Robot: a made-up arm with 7 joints.
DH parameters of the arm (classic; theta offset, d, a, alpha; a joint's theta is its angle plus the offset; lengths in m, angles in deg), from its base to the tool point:
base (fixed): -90 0.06 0 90
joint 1: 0 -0.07 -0.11 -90
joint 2: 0 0.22 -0.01 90
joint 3: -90 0.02 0 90
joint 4: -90 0.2 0 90
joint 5: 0 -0.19 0.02 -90
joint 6: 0 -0.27 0.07 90
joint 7: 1.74 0 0.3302 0
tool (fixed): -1.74 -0.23 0 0
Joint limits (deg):
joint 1: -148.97..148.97
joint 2: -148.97..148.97
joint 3: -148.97..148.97
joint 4: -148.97..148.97
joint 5: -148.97..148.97
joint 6: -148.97..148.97
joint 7: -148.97..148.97
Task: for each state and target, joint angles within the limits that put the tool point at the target. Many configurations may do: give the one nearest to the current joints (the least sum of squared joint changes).
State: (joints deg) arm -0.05 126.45 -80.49 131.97 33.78 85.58 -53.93
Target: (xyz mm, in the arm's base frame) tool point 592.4 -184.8 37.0
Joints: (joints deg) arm -0.13 126.00 -77.90 132.27 38.42 78.41 -48.76
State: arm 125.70 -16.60 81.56 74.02 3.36 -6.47 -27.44
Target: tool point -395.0 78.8 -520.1
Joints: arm 148.97 -39.66 89.33 94.76 -19.50 -3.55 -26.66
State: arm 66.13 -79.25 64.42 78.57 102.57 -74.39 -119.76
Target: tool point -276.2 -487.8 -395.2
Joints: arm 95.83 -85.38 83.81 94.67 116.64 -61.08 -117.54
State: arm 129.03 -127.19 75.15 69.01 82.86 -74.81 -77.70
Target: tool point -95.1 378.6 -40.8
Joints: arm 148.97 -100.77 80.64 41.31 44.31 -116.10 -37.58
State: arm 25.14 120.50 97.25 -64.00 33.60 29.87 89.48
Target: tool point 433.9 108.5 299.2
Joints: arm 0.13 89.33 112.56 -33.23 33.13 45.63 111.64
